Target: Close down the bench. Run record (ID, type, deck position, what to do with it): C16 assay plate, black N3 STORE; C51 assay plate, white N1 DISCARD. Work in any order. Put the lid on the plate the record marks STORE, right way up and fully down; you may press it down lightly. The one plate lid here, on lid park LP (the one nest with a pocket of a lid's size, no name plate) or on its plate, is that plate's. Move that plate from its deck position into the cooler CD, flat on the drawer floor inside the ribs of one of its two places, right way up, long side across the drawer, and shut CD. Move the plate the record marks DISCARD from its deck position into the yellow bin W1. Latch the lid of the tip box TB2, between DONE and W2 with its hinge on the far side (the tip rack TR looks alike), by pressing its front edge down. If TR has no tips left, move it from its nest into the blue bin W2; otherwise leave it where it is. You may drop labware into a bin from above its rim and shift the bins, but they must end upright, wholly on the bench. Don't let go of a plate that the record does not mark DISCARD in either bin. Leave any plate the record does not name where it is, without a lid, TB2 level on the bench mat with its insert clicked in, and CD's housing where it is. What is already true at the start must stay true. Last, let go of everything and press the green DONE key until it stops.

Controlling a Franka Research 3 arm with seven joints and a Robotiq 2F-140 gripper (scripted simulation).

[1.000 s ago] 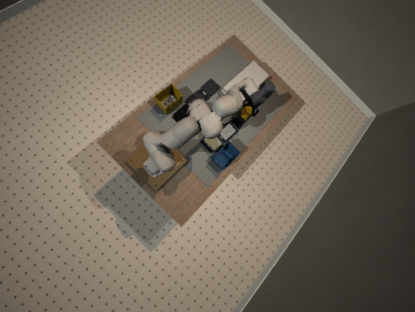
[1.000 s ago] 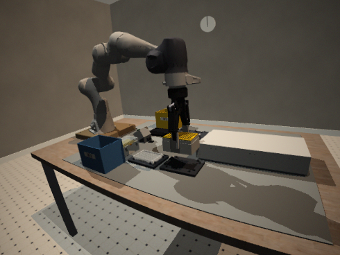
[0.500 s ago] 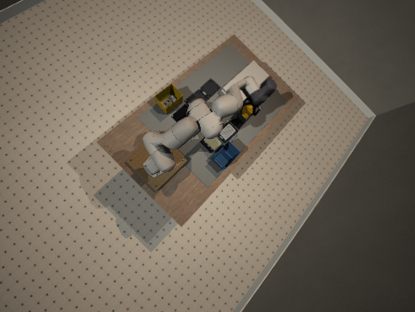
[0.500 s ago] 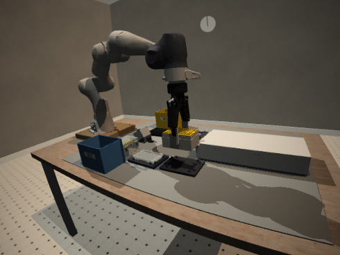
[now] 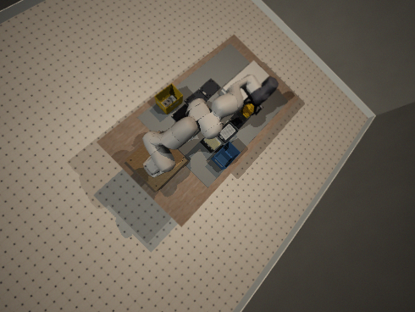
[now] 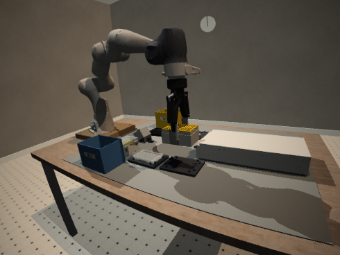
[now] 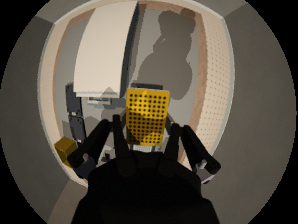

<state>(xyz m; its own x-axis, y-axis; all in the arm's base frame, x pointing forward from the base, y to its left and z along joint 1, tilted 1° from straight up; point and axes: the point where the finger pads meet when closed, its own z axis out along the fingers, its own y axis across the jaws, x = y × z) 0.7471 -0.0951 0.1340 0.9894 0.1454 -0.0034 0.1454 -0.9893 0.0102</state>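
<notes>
Right now my hand is 340 mm past the blue bin W2, 180 mm to the left of it and 130 mm above it. From my hand the other things lie so: cooler drawer: 200 mm to the left, 140 mm below, 120 mm ahead; then tip rack TR: 10 mm to the right, 10 mm below, 10 mm behind; then grey plate lid: 200 mm to the left, 140 mm below, 90 mm ahead.
</notes>
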